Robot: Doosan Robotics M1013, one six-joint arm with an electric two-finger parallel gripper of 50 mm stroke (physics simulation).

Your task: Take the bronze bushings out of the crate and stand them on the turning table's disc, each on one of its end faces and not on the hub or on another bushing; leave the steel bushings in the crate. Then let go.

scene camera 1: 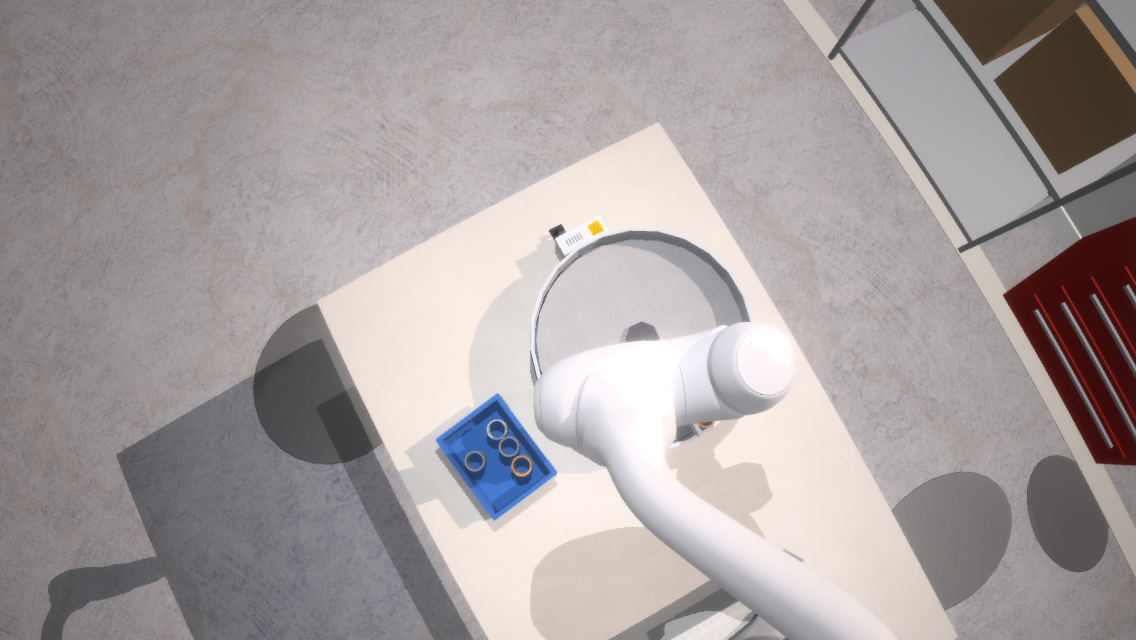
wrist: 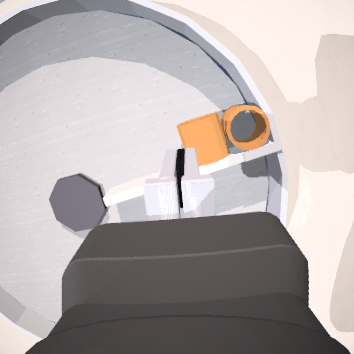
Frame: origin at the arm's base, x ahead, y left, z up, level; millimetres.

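Where they show: gripper, fingertip midpoint: (wrist: 182, 166).
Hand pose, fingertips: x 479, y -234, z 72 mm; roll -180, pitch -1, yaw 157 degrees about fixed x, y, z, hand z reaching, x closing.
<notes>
Each offset is from my fingertips to the top centre of the thing. "spot": to the spot under its first point.
The blue crate {dx +127, dy +361, dz -123 mm} (scene camera 1: 468, 493) holds a bronze bushing (scene camera 1: 521, 465) and three steel bushings (scene camera 1: 496, 430) (scene camera 1: 508, 446) (scene camera 1: 474, 461). On the turning table's disc {dx +130, dy +6, dz -112 mm} (scene camera 1: 596, 294) (wrist: 125, 100), one bronze bushing {dx -18, dy +7, dz -82 mm} (wrist: 204, 140) lies on its side. Another bronze bushing (wrist: 245, 127) (scene camera 1: 705, 424) stands on end right beside it, near the rim, its hole facing up. The grey hub {dx +130, dy +6, dz -112 mm} (wrist: 77, 202) (scene camera 1: 641, 331) is clear of both. My gripper (wrist: 182, 166) is shut and empty above the disc, between the hub and the lying bushing. In the scene view the arm hides the gripper and the lying bushing.
A thin white bar {spot: dx +66, dy +16, dz -84 mm} (wrist: 125, 194) runs from the hub to the raised rim (wrist: 245, 72) (scene camera 1: 534, 318), beside both bushings. A white box with a yellow label {spot: dx +360, dy -27, dz -114 mm} (scene camera 1: 580, 236) sits at the rim's outside. A shelf rack and a red cabinet (scene camera 1: 1065, 278) stand beyond the table.
</notes>
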